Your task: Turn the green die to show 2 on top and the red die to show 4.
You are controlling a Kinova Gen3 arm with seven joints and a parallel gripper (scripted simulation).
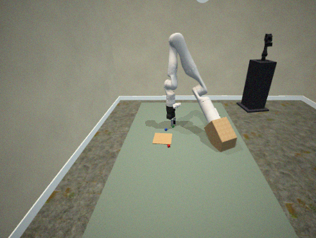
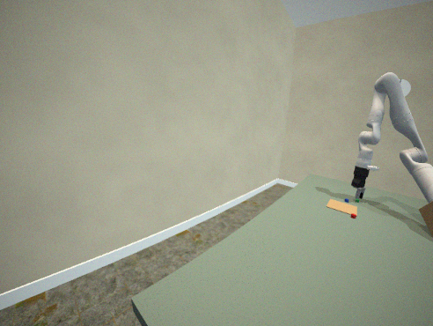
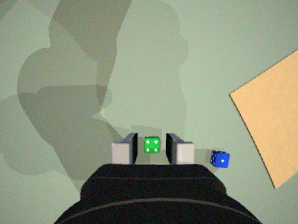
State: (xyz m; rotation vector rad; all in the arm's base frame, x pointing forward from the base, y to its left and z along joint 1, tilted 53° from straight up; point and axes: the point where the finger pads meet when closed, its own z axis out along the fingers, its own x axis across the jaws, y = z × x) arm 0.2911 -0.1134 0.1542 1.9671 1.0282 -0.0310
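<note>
Right now my hand is 30 mm above the green die. Also, from my hand: red die: 80 mm ahead, 260 mm to the left, 30 mm below; tan mat: 110 mm ahead, 150 mm to the left, 40 mm below; blue die: 70 mm ahead, 40 mm to the left, 30 mm below.
</note>
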